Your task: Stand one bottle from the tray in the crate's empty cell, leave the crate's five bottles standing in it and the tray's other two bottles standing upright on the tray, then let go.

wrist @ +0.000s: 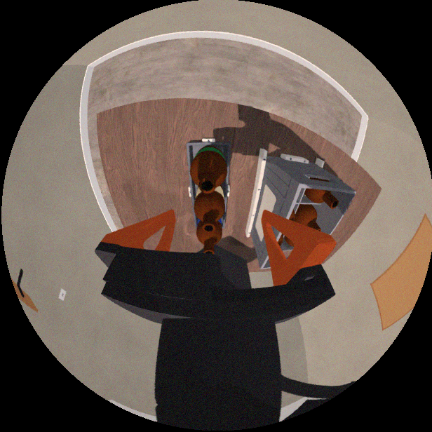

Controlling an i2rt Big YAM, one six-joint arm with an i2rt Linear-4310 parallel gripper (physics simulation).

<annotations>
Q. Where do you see a cream-banded bottle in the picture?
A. At 209, 207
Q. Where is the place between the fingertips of the gripper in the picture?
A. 218, 214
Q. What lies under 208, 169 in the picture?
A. A green-labelled bottle.
</annotations>
